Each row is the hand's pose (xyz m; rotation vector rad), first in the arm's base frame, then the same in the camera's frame.
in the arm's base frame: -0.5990 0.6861 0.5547 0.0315 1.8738 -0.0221
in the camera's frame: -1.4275 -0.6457 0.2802 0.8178 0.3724 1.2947
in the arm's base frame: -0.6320 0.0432 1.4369 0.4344 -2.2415 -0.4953
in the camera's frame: -1.3839 -1.3821 -0.5251 -1.3320 1.4065 1.5890
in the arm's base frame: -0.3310 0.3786 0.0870 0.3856 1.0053 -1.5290
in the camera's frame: -0.8533 -0.4489 0.4093 1.9342 1.0084 0.1093
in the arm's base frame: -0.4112 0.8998 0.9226 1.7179 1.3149 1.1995
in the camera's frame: -1.6471 -1.0373 0.4016 -1.0230 0.4681 -2.8265
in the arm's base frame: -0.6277 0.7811 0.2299 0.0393 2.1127 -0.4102
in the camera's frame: -1.3639 -0.3606 0.4535 0.8143 0.8179 1.1898
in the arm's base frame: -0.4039 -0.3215 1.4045 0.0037 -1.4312 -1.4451
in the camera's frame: -0.9868 -1.5162 -0.6272 2.0965 -0.5299 -2.1772
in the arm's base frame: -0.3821 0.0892 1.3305 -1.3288 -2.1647 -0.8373
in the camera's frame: -1.2358 -1.4403 -0.3003 0.2429 -1.0873 -2.7325
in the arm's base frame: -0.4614 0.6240 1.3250 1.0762 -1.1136 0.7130
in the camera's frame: -1.6583 -1.3512 0.0250 -1.6268 2.1482 -0.2941
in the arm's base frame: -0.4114 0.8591 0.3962 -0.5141 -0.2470 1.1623
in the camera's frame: -1.3799 -0.6163 0.5754 0.3747 -1.9885 0.3638
